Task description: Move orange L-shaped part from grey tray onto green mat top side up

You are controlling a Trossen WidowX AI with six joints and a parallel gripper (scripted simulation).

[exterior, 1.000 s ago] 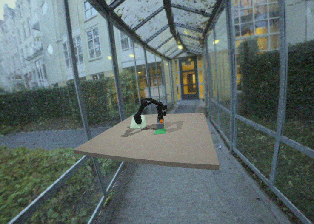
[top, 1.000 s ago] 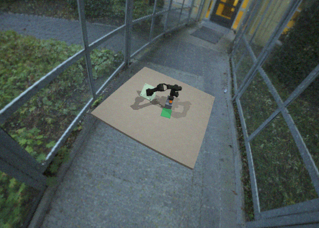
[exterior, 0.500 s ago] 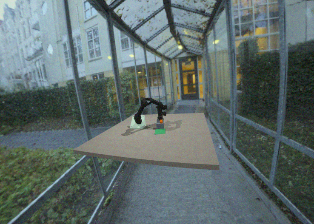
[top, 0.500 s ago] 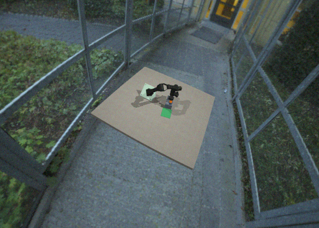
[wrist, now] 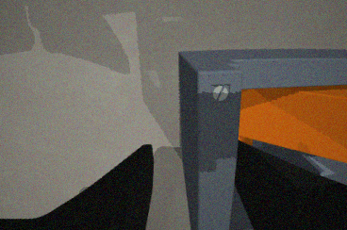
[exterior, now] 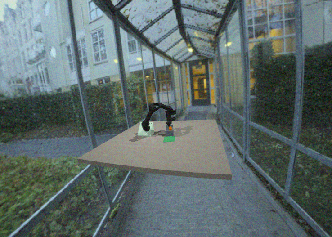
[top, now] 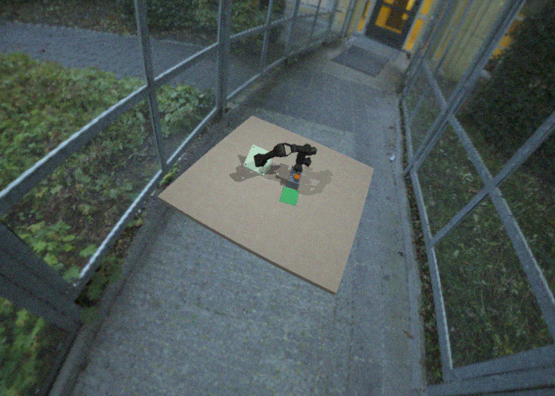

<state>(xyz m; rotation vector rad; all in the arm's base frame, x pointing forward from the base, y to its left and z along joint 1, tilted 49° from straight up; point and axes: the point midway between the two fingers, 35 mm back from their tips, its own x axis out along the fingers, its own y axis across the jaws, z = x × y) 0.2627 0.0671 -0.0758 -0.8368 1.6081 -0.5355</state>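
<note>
Right now the orange l-shaped part is 50 mm to the right of my gripper tip, 10 mm below it and 10 mm ahead of it. Also, from my gripper tip: green mat: 220 mm to the right, 70 mm below, 50 mm ahead.
</note>
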